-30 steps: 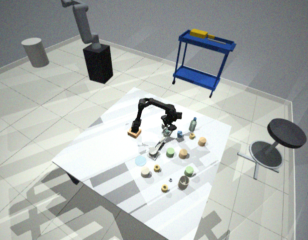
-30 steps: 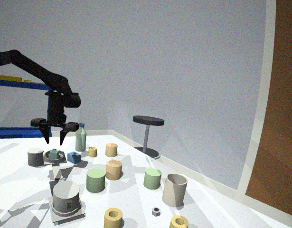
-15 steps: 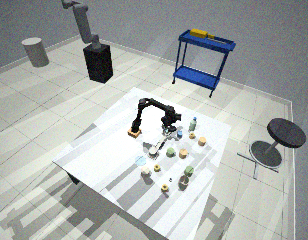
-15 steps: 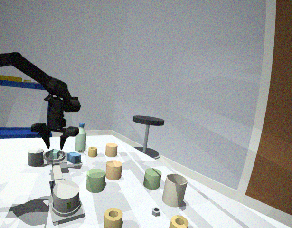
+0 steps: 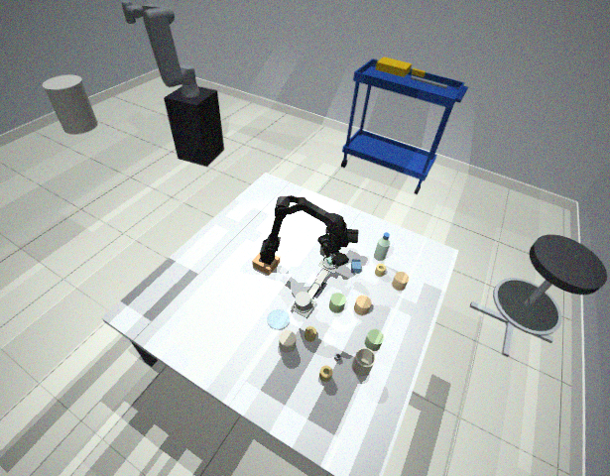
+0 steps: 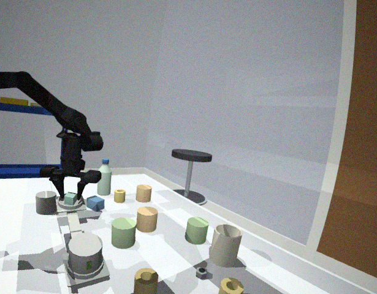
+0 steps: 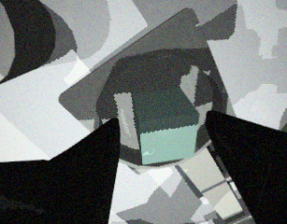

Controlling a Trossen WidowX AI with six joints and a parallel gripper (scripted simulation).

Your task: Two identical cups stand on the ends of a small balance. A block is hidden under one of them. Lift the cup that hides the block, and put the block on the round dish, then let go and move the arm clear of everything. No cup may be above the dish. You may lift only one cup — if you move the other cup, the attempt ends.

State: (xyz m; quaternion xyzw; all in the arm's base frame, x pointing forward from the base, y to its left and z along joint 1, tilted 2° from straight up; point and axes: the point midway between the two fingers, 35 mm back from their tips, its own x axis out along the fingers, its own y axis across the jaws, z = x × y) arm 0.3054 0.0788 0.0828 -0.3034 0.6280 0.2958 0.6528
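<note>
Now: gripper tip 130 mm past the round light-blue dish, 350 mm to the left of it and 80 mm above it. Also, from my gripper tip: small nut: 170 mm ahead, 420 mm to the right, 80 mm below; small balance: 20 mm behind, 120 mm to the right, 50 mm below; pale green bottle: 220 mm ahead, 200 mm to the left, 30 mm above.
</note>
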